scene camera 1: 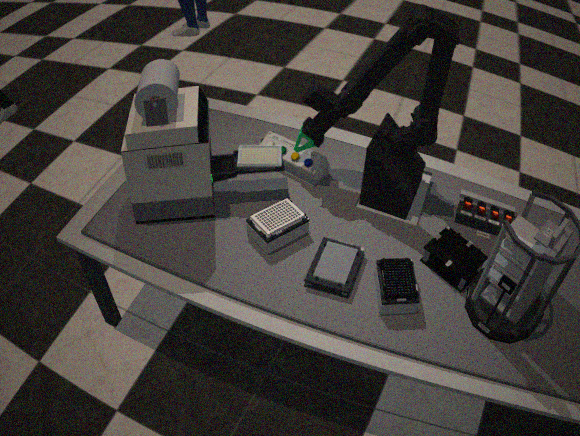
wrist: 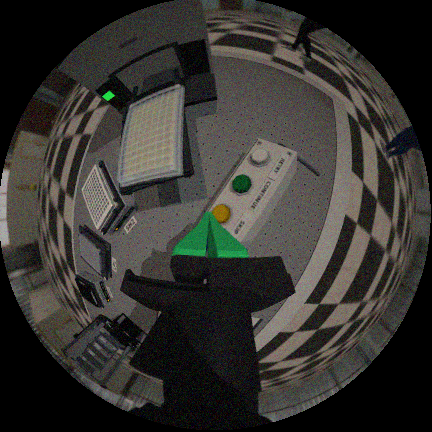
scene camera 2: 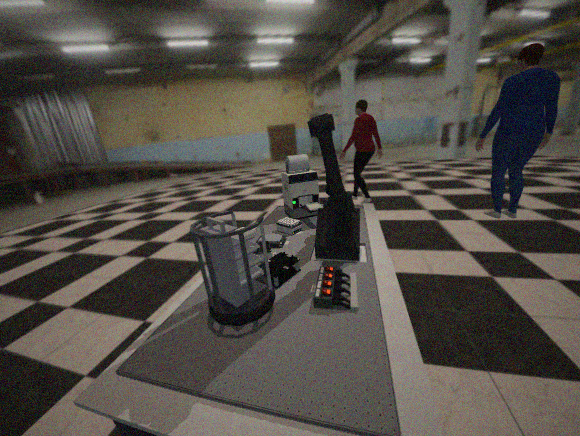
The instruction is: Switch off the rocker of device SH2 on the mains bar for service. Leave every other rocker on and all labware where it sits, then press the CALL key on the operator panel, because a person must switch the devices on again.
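Places are measured from the arm's base along level axes (x ahead, y right, z down), in centimetres.
Pixels of known places: gripper, fingertip midpoint: [scene camera 1: 295, 150] [wrist: 207, 215]; arm's base, link origin: [scene camera 1: 397, 144] [scene camera 2: 344, 222].
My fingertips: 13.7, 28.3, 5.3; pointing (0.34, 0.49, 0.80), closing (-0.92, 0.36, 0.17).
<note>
Ahead of a thing's pixels: the offset from my fingertips to its middle, as dx, dy, dz.
The mains bar [scene camera 1: 485, 220] [scene camera 2: 324, 300] has several rockers glowing orange-red; their labels are unreadable. The operator panel @[-3.9, +2.7, +5.6] [scene camera 1: 272, 138] [wrist: 272, 192] carries a white key @[-2.9, +10.5, +3.4] [wrist: 260, 155], a green key @[-2.1, +5.5, +3.4] [scene camera 1: 283, 149] [wrist: 241, 183], a yellow key @[-1.3, +0.6, +3.4] [scene camera 1: 295, 156] [wrist: 221, 213] and a blue key @[-0.5, -4.4, +3.4] [scene camera 1: 308, 162]. RETRY, CONTINUE and SKIP are readable; no CALL label shows, and the blue key is hidden in the wrist view. My gripper [scene camera 1: 297, 149] [wrist: 207, 215] is shut and empty, its green tips over the panel near the yellow key. Device SH2 [scene camera 1: 278, 239] [wrist: 119, 220] bears a white well plate @[+24.7, -7.7, +3.5] [scene camera 1: 278, 217] [wrist: 101, 197].
A large instrument @[+26.7, +27.6, -13.1] [scene camera 1: 172, 185] [scene camera 2: 300, 192] stands left, a yellowish plate @[+10.6, +6.3, -2.9] [scene camera 1: 260, 156] [wrist: 152, 135] on its extended tray. A grey-topped device @[+29.2, -27.5, +6.7] [scene camera 1: 336, 262], a black rack @[+29.1, -45.1, +3.5] [scene camera 1: 397, 281], a black device @[+11.9, -57.4, +6.0] [scene camera 1: 455, 257] and a caged carousel @[+19.7, -77.1, -7.8] [scene camera 1: 484, 327] [scene camera 2: 240, 312] stand on the table. People stand beyond it.
</note>
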